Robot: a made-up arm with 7 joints.
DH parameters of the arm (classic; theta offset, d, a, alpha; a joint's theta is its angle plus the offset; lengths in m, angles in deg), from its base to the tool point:
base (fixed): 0 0 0 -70
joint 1: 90 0 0 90
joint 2: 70 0 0 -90
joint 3: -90 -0.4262 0.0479 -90
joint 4: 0 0 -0.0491 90
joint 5: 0 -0.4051 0 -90
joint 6: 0 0 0 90
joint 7: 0 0 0 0
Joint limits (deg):
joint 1: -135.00..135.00
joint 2: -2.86..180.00
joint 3: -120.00..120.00
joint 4: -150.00..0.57
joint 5: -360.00..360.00
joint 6: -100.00..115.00
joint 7: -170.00..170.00
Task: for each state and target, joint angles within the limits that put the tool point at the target. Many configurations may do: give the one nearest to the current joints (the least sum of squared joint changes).
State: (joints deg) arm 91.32 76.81 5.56 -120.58 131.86 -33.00 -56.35
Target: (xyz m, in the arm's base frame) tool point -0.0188 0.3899 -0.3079
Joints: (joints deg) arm 82.72 80.70 8.84 -120.48 131.86 -33.00 -56.35
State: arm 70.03 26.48 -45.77 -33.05 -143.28 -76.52 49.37
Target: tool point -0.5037 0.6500 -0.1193
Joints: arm 70.48 72.50 -38.84 -27.08 -143.28 -76.52 49.37
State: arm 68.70 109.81 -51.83 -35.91 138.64 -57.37 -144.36
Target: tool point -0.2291 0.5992 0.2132
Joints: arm 88.38 131.70 -90.24 -85.61 138.64 -57.37 -144.36
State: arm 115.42 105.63 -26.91 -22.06 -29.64 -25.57 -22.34
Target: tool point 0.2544 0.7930 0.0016
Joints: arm 110.75 138.28 -20.22 -24.73 -29.64 -25.57 -22.34
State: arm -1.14 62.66 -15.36 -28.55 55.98 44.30 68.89
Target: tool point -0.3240 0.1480 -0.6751
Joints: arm 46.59 34.40 -43.90 -61.77 55.98 44.30 68.89
